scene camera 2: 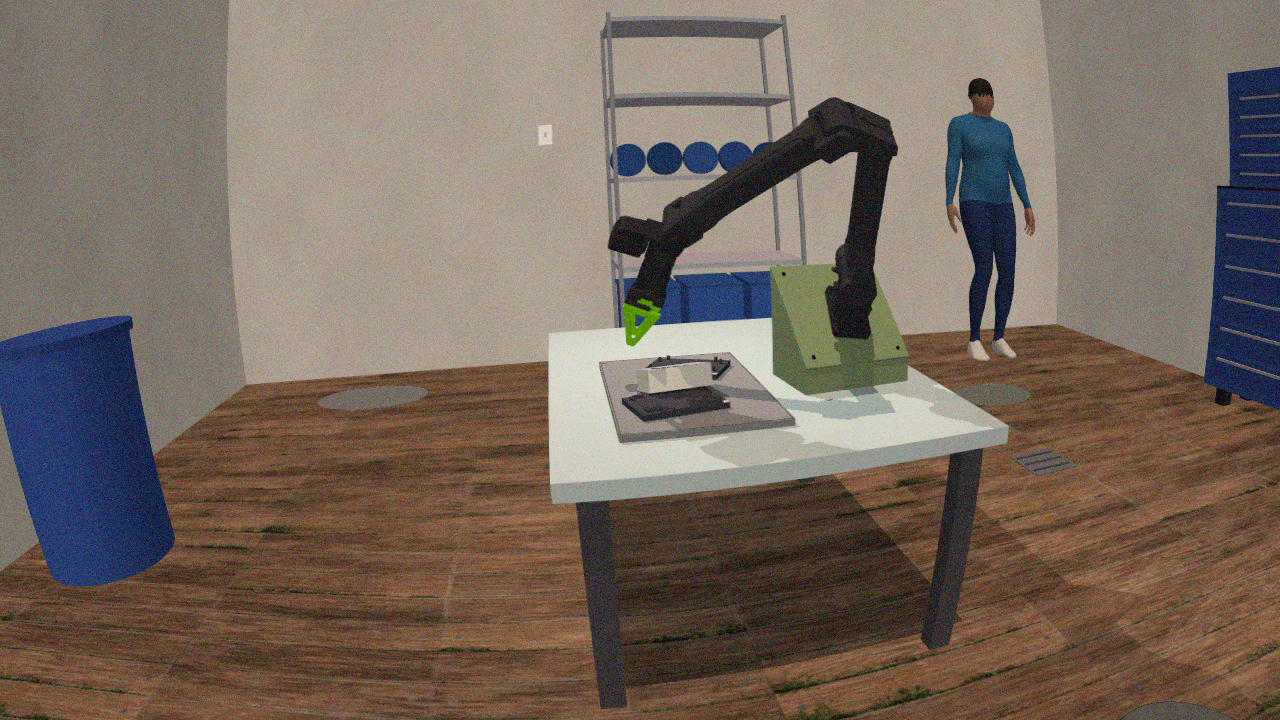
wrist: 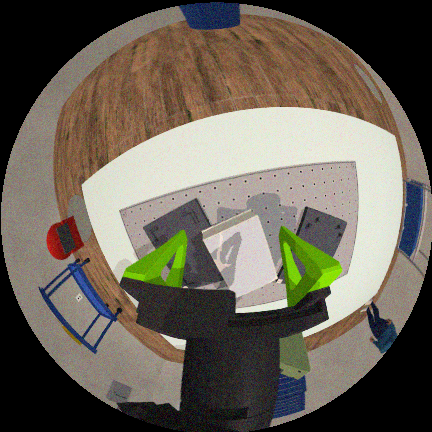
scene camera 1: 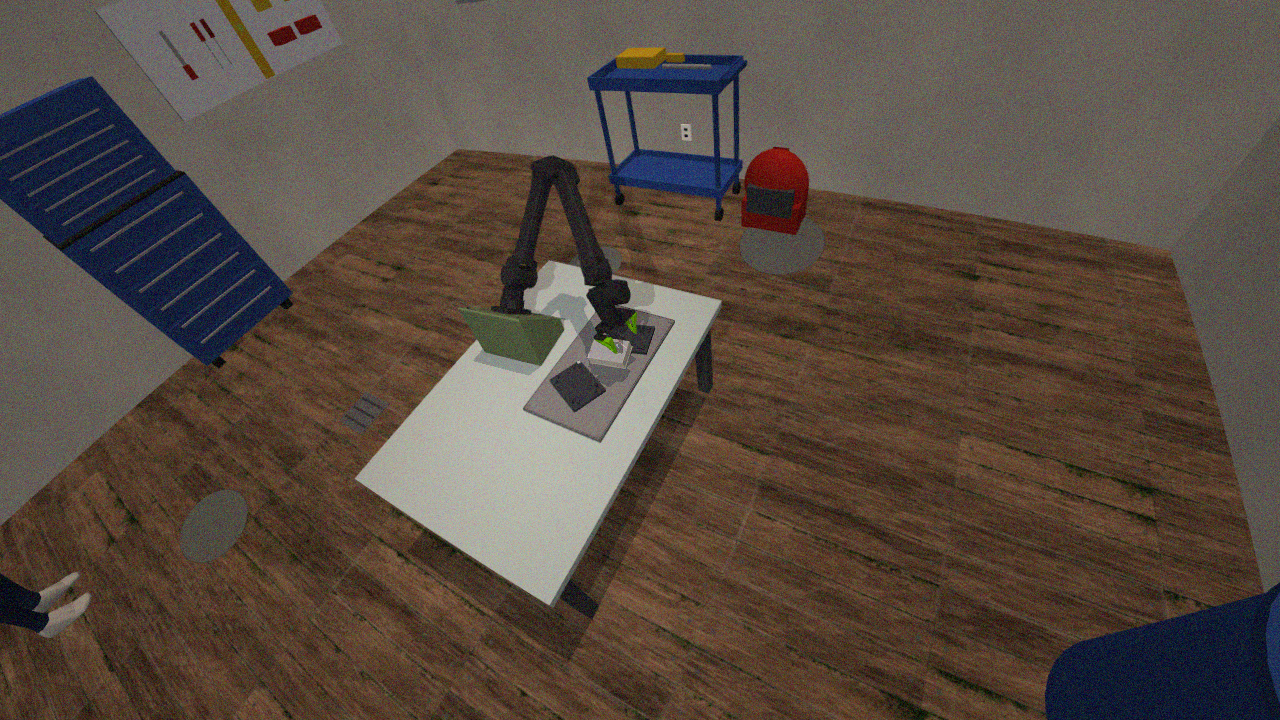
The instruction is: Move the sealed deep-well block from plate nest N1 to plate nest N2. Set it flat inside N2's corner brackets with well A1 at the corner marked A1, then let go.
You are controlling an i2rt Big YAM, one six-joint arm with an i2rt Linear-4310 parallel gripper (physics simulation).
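Places are measured from the arm's base along level axes (x back, y right, z up), in centimetres.
Pixels of known places: gripper, fingertip midpoint: (scene camera 2: pixel 632 340) (wrist: pixel 232 232) (scene camera 1: pixel 625 343); arm's base at its link origin: (scene camera 2: pixel 846 314) (scene camera 1: pixel 511 312).
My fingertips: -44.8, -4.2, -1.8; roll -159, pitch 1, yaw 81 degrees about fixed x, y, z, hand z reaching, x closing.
Observation:
For each thing: its top centre in the pictures, then the offset to it from my fingertips, as dx, dy, dz. Level surfaces: height alone.
- white sealed block at its top centre: (wrist: pixel 243 266) (scene camera 2: pixel 674 362) (scene camera 1: pixel 608 346) +7.7, +0.3, -4.8
- left nest at its top centre: (scene camera 2: pixel 675 396) (wrist: pixel 186 254) (scene camera 1: pixel 627 335) +6.5, -9.3, -8.8
- white table at its surface level: dz -11.8
The white sealed block (scene camera 1: pixel 610 355) (scene camera 2: pixel 675 377) (wrist: pixel 242 257) lies between two dark plate nests. In the wrist view it overlaps the right edge of the left nest (scene camera 1: pixel 643 338) (scene camera 2: pixel 675 403) (wrist: pixel 172 222); whether it rests on that edge is unclear. The other nest (scene camera 1: pixel 577 386) (scene camera 2: pixel 722 366) (wrist: pixel 322 230) holds no block, and raised corner pieces show on it. Nest labels and the A1 mark are not readable. My gripper (scene camera 1: pixel 620 333) (scene camera 2: pixel 632 342) (wrist: pixel 232 232) is open and empty, above the block, with its green fingers spread to either side in the wrist view.
Both nests are on a grey perforated board (scene camera 1: pixel 595 429) (scene camera 2: pixel 760 412) (wrist: pixel 345 175) on the white table (scene camera 1: pixel 483 474) (scene camera 2: pixel 581 465) (wrist: pixel 300 132). A green sloped box (scene camera 1: pixel 514 338) (scene camera 2: pixel 836 331) (wrist: pixel 295 352) stands beside the arm's base. A person (scene camera 2: pixel 982 170) stands beyond the table.

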